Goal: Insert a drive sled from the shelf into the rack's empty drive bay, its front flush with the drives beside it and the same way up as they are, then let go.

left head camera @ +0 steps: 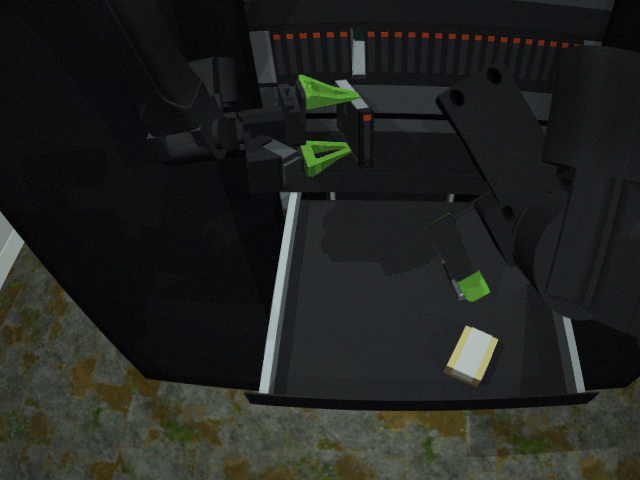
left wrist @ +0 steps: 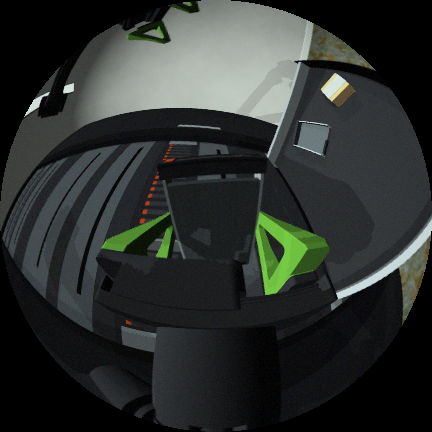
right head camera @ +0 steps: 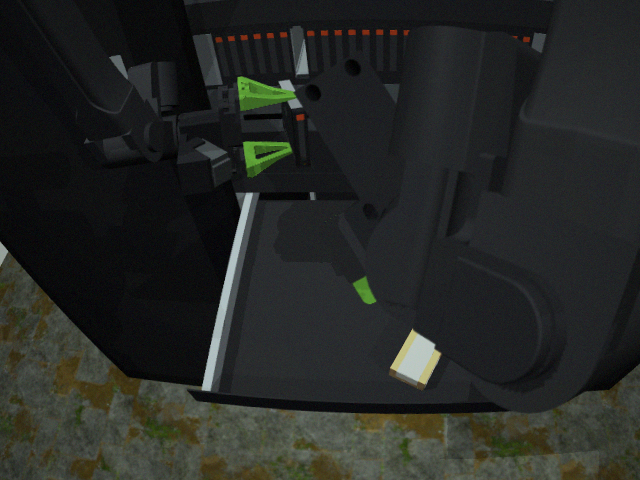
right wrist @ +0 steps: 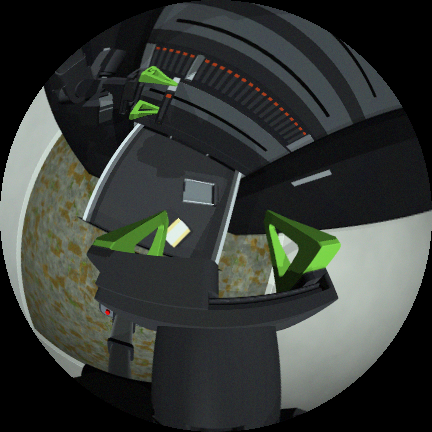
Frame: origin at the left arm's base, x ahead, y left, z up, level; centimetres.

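Where they show: left gripper, between the fingertips: (left head camera: pixel 357 121) (left wrist: pixel 215 215); right gripper, between the fingertips: (right wrist: pixel 215 215).
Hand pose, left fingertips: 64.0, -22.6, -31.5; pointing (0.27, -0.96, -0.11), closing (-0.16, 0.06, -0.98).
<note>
Things, the pixels of their top centre, and the offset from my left fingertips, as dx, dy, dz. Level surfaces: height alone.
- dark drive sled, centre of its top: (left wrist: pixel 161 219) (right head camera: pixel 289 90) (left head camera: pixel 352 90) (right wrist: pixel 173 80) +0.1, +0.6, +4.9
- empty drive bay, centre of its top: (right wrist: pixel 214 50) +14.8, -0.1, +11.6
- pulled-out shelf, height of its surface: dz -23.9
- shallow grey tray, centre of its top: (left wrist: pixel 306 134) (right wrist: pixel 201 191) -7.0, -20.1, -22.2
- yellow-and-white box, centre of its top: (right head camera: pixel 419 354) (left head camera: pixel 473 351) (left wrist: pixel 333 85) (right wrist: pixel 175 232) -22.3, -16.4, -21.2
My left gripper (left head camera: pixel 354 122) (right head camera: pixel 293 121) (left wrist: pixel 215 215) (right wrist: pixel 169 98) is shut on a dark drive sled (left head camera: pixel 366 142) (right head camera: pixel 302 140) (left wrist: pixel 215 197) (right wrist: pixel 165 109), with one finger at its light top edge and one at its lower edge. The sled stands upright, orange tab near the top, in front of and below the row of drives (left head camera: pixel 438 56) (right wrist: pixel 240 85). The empty drive bay (left head camera: pixel 359 56) (right head camera: pixel 300 56) (right wrist: pixel 194 69) is a light slot in that row, above the sled. My right gripper (right wrist: pixel 215 215) is open and empty, away from the sled; its arm hides much of the right head view.
A pulled-out shelf (left head camera: pixel 361 330) (right head camera: pixel 289 330) (right wrist: pixel 140 185) lies below. A shallow grey tray (left wrist: pixel 312 138) (right wrist: pixel 199 192) and a yellow-and-white box (left head camera: pixel 471 355) (right head camera: pixel 416 359) (left wrist: pixel 338 89) (right wrist: pixel 178 232) rest on it. The right arm extends over its right side in the head views.
</note>
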